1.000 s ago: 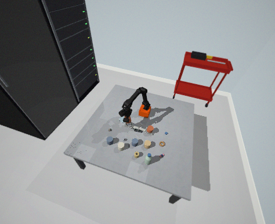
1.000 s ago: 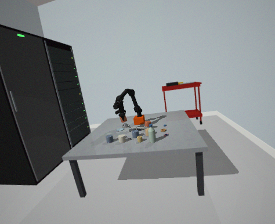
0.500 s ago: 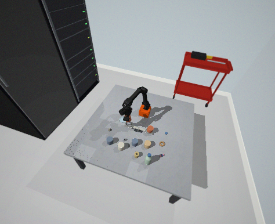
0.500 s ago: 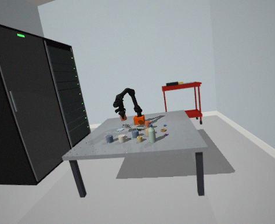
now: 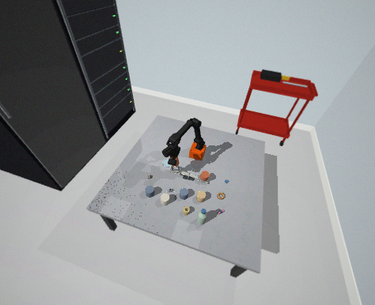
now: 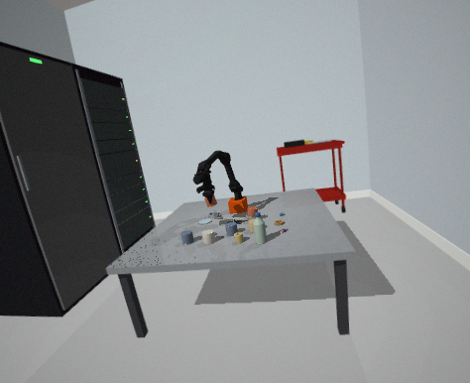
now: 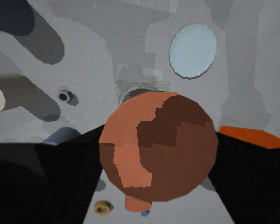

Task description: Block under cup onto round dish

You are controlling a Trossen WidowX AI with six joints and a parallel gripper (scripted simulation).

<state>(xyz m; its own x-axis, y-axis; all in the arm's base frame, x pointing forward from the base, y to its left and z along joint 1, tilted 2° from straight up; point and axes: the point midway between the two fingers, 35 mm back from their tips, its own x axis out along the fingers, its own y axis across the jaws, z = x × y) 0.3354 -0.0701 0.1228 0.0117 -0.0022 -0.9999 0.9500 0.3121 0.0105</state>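
Right now the orange cup is 2 cm to the right of my gripper tip, 1 cm ahead of it and 1 cm above it. The rest, counted from my gripper tip: nut (17 cm ahead, 16 cm below, 6 cm to the left); then pale blue round dish (17 cm below, 12 cm to the right, 7 cm behind); then grey block (8 cm below, 1 cm to the left).
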